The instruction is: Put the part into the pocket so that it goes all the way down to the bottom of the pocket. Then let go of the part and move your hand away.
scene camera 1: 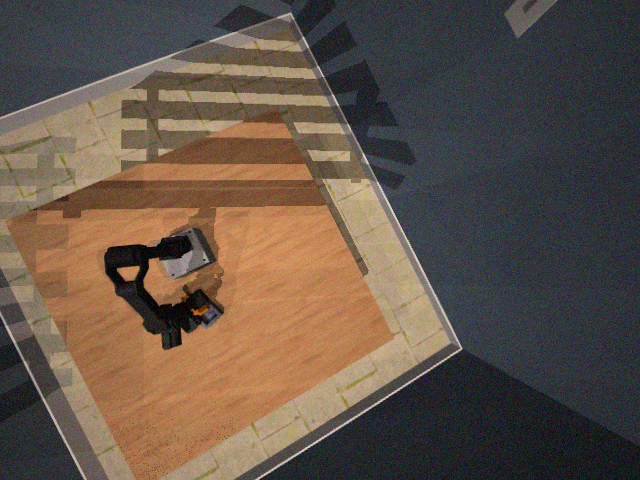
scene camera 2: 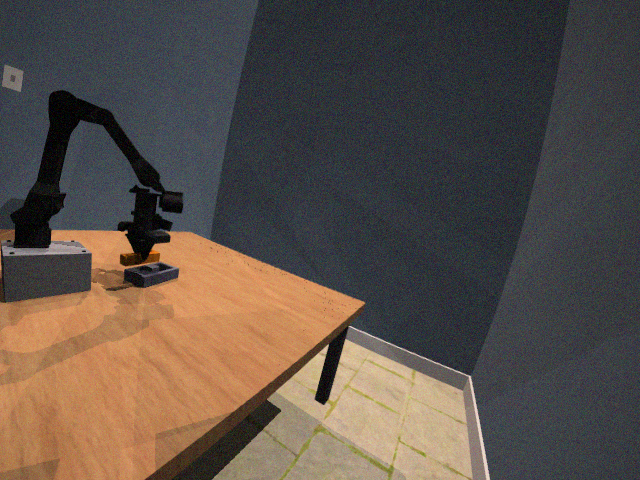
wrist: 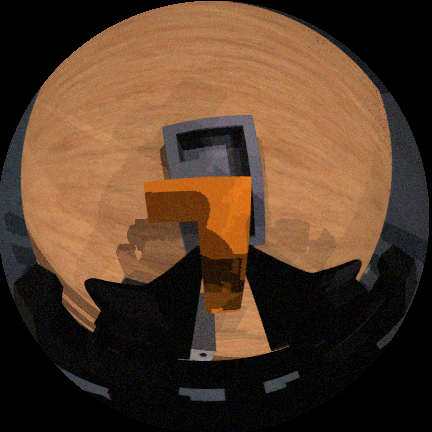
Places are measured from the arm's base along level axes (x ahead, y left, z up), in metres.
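Where they show: gripper, fingertip midpoint: [scene camera 1: 193, 305] [scene camera 2: 141, 258] [wrist: 221, 249]; arm's base, origin of the base link: [scene camera 1: 182, 245] [scene camera 2: 31, 245].
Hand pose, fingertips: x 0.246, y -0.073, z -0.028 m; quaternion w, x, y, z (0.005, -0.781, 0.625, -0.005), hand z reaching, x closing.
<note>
Things, the pixels of their centre, and the offset from my fingertips. Level surfaces: height alone.
- part, body centre: [wrist: 201, 253] [scene camera 2: 138, 256] [scene camera 1: 195, 302] dx -0.005, dy +0.014, dz +0.002 m
- dark blue-grey block, body centre: [wrist: 216, 184] [scene camera 2: 152, 273] [scene camera 1: 204, 310] dx +0.043, dy +0.009, dz -0.059 m
- wooden table, its level: dz -0.077 m
The part [scene camera 1: 200, 311] [scene camera 2: 131, 258] [wrist: 227, 205] is an orange L-shaped block. My gripper [scene camera 2: 146, 258] [wrist: 221, 249] is shut on its long leg, and the short leg points left in the wrist view. The pocket is a recess in a dark blue-grey block [scene camera 1: 211, 317] [scene camera 2: 142, 279] [wrist: 257, 200] that lies on the table. In the wrist view the part covers the near portion of the block, and the far part of the recess shows beyond it. In scene camera 2 the part is above the table, beside and behind the block. The near end of the pocket is hidden.
The arm's grey base box [scene camera 1: 199, 260] [scene camera 2: 46, 273] [wrist: 204, 325] stands near the block. The wooden table [scene camera 1: 289, 258] [scene camera 2: 217, 320] [wrist: 320, 150] carries both. The table edge drops to a tiled floor [scene camera 2: 382, 397]. Shadows of the arm fall across the table.
</note>
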